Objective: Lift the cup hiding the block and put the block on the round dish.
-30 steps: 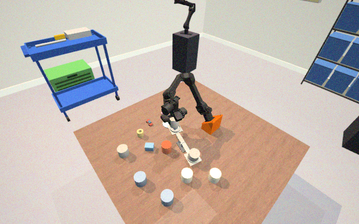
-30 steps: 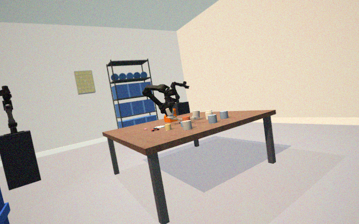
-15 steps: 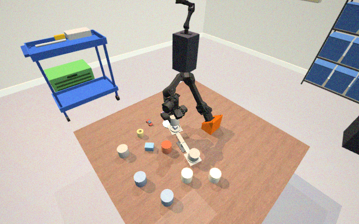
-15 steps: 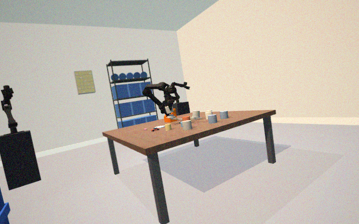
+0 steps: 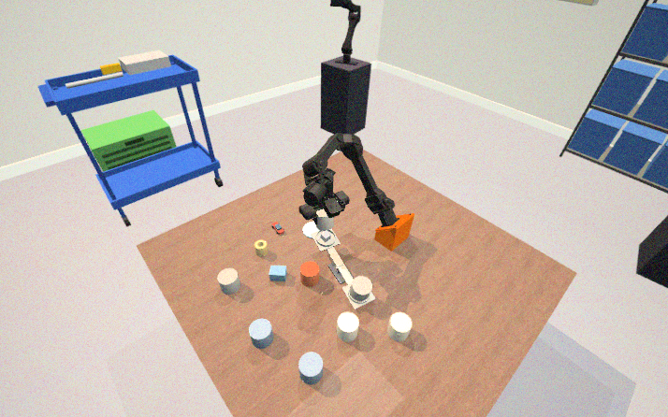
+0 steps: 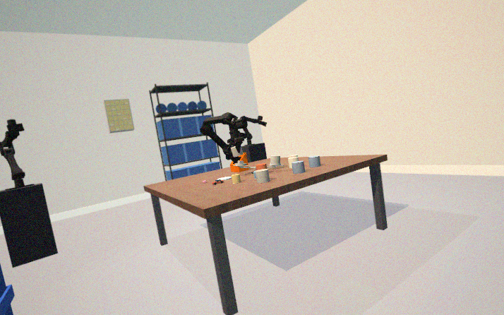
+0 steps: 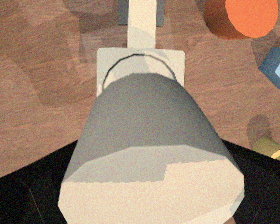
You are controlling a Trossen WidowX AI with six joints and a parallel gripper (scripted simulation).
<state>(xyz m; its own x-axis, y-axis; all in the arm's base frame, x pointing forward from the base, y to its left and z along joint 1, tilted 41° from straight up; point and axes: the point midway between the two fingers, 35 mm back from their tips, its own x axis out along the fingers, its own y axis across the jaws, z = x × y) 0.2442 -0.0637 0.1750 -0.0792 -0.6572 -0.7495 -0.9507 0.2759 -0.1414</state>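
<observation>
The grey block is 70 mm below my gripper tip and 10 mm to the left of it. Round my gripper tip: balance beam: 130 mm to the left, 120 mm below, 50 mm ahead; balance: 140 mm below, 130 mm to the left, 50 mm ahead; round white dish: 160 mm below, 100 mm to the right, 50 mm behind.
</observation>
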